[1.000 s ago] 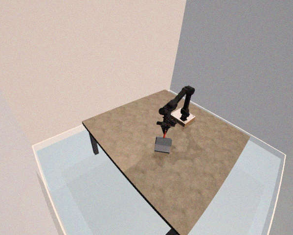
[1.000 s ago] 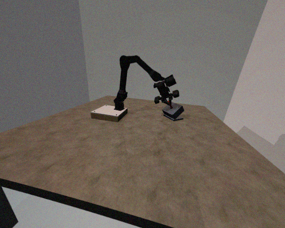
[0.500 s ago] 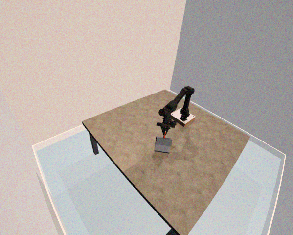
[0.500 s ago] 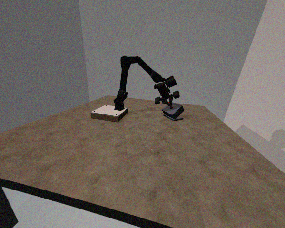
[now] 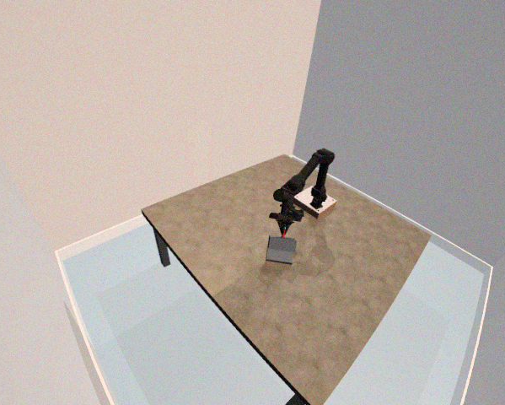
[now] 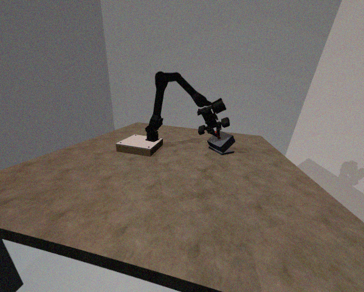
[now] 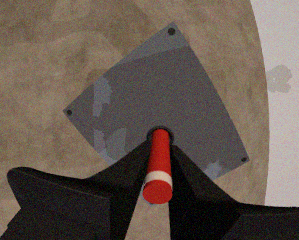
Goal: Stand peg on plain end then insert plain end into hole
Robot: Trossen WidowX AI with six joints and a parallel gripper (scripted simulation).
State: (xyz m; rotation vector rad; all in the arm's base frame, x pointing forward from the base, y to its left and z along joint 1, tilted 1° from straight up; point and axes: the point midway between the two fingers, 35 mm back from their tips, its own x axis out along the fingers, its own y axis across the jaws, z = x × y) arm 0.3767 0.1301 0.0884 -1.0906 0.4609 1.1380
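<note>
Now: gripper tip 10 mm past the red peg, 10 mm to the left of it and 10 mm below it. Round my gripper tip: grey sloped panel: 20 mm ahead, 20 mm to the left, 40 mm below.
</note>
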